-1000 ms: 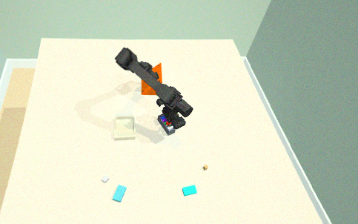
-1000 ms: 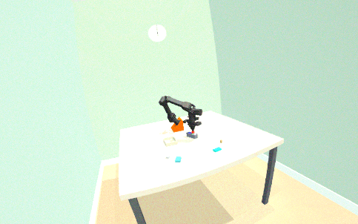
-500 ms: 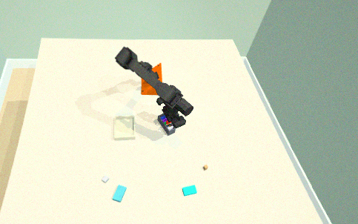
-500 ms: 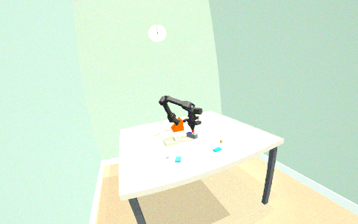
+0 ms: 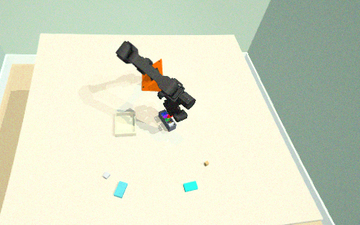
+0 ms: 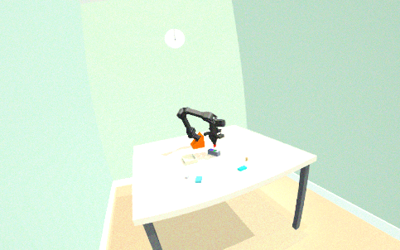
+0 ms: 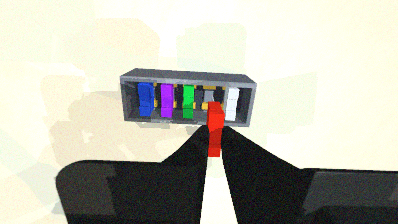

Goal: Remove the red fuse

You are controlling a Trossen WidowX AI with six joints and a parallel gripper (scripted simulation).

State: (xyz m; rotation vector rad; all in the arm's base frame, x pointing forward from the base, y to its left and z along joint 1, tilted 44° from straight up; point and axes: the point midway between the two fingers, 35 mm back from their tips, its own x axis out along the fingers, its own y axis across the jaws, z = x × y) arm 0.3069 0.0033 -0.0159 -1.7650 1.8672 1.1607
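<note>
Now: gripper tip 40 mm past the pale tray, 220 mm to the left of it and 90 mm above it. Round my gripper tip: red fuse: 10 mm below; then green fuse: 20 mm behind, 10 mm to the right, 60 mm below; then white fuse: 20 mm ahead, 10 mm to the left, 60 mm below.
</note>
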